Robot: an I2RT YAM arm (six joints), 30 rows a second.
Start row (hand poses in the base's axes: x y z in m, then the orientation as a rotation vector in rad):
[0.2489, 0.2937, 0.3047, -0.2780, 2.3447, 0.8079]
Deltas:
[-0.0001, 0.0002, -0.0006, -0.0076, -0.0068, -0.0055]
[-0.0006, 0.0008, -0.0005, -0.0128, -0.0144, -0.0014]
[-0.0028, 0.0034, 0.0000, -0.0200, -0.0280, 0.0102]
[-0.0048, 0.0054, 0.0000, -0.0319, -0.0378, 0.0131]
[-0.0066, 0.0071, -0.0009, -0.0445, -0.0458, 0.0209]
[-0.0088, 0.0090, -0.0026, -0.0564, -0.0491, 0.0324]
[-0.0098, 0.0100, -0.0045, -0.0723, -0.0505, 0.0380]
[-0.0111, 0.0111, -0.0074, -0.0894, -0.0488, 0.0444]
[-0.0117, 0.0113, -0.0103, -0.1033, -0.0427, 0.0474]
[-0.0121, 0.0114, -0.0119, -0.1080, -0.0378, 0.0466]
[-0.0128, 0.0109, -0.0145, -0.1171, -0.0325, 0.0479]
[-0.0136, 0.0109, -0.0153, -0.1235, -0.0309, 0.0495]
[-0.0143, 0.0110, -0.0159, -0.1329, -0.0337, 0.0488]
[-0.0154, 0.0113, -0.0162, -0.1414, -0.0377, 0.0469]
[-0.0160, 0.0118, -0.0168, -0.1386, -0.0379, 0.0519]
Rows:
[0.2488, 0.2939, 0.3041, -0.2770, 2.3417, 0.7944]
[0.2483, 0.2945, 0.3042, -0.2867, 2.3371, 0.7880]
[0.2461, 0.2971, 0.3047, -0.3081, 2.3281, 0.7809]
[0.2441, 0.2991, 0.3047, -0.3198, 2.3243, 0.7656]
[0.2423, 0.3008, 0.3038, -0.3370, 2.3226, 0.7522]
[0.2401, 0.3027, 0.3021, -0.3567, 2.3249, 0.7428]
[0.2391, 0.3037, 0.3002, -0.3705, 2.3305, 0.7266]
[0.2378, 0.3048, 0.2973, -0.3848, 2.3395, 0.7103]
[0.2372, 0.3050, 0.2944, -0.3923, 2.3511, 0.6973]
[0.2368, 0.3051, 0.2928, -0.3918, 2.3577, 0.6929]
[0.2361, 0.3046, 0.2902, -0.3955, 2.3664, 0.6844]
[0.2353, 0.3046, 0.2894, -0.3996, 2.3706, 0.6781]
[0.2346, 0.3047, 0.2888, -0.4036, 2.3717, 0.6659]
[0.2335, 0.3050, 0.2885, -0.4061, 2.3712, 0.6539]
[0.2329, 0.3055, 0.2879, -0.4110, 2.3700, 0.6594]

